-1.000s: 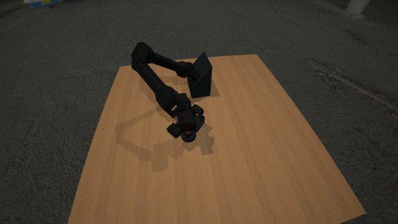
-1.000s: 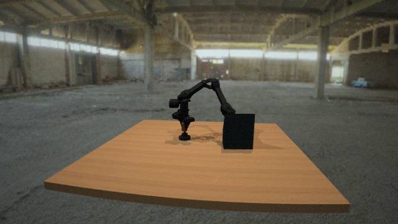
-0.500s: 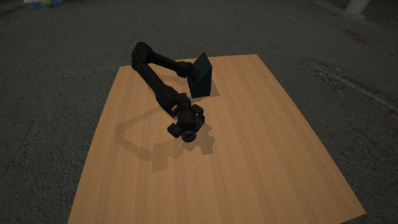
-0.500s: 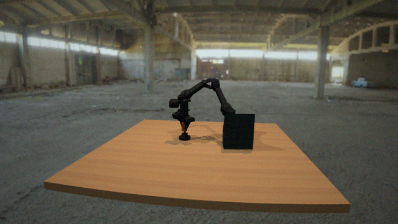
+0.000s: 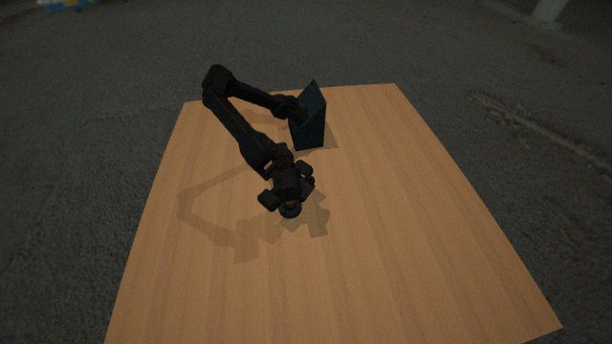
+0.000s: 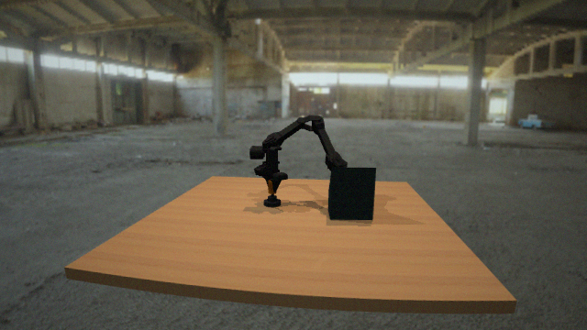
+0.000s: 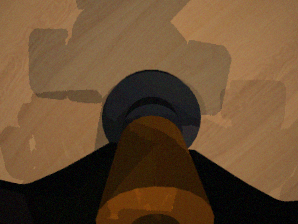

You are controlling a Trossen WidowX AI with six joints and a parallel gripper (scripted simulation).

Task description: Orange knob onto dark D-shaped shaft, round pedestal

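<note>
My gripper tip is 20 mm below the orange knob. Also, from my gripper tip: dark round pedestal (40 mm below).
</note>
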